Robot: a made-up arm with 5 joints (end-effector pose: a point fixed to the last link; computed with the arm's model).
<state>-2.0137 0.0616 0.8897 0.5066 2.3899</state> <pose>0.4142 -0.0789 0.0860 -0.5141 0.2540 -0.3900</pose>
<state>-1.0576 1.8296 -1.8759 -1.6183 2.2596</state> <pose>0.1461 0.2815 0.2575 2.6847 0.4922 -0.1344</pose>
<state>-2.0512 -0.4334 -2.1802 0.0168 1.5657</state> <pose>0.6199 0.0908 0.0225 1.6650 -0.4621 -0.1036</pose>
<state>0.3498 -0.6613 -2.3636 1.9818 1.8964</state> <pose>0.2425 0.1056 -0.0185 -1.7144 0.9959 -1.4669</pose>
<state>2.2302 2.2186 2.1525 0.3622 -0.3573</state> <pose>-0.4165 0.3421 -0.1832 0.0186 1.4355 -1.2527</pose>
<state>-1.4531 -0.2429 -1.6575 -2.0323 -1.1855</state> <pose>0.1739 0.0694 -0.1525 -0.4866 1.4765 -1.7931</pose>
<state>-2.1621 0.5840 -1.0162 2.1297 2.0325</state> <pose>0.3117 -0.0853 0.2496 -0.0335 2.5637 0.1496</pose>
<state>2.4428 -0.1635 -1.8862 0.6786 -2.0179</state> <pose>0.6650 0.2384 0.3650 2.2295 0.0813 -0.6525</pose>
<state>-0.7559 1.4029 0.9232 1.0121 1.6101</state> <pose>0.3596 -0.2037 0.1098 -0.4541 -0.1125 0.7123</pose>
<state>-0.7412 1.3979 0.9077 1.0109 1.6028</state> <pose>0.3629 -0.2045 0.1051 -0.4388 -0.1110 0.7217</pose>
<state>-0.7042 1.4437 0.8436 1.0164 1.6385</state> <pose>0.3592 -0.1872 0.0885 -0.3573 -0.1186 0.7957</pose>
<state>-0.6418 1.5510 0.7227 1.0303 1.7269</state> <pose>0.3397 -0.1492 0.0639 -0.2111 -0.1303 0.9485</pose>
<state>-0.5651 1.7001 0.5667 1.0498 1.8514</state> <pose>0.2986 -0.1055 0.0422 -0.0531 -0.1306 1.1547</pose>
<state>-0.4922 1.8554 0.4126 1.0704 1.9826</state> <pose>0.2445 -0.0763 0.0263 0.0602 -0.1090 1.3623</pose>
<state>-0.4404 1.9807 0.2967 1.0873 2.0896</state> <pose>0.1976 -0.0665 0.0142 0.1110 -0.0746 1.5178</pose>
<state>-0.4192 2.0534 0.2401 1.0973 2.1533</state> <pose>0.1704 -0.0664 0.0073 0.1208 -0.0469 1.5956</pose>
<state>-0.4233 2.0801 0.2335 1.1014 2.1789</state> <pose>0.1605 -0.0680 0.0057 0.1153 -0.0340 1.6120</pose>
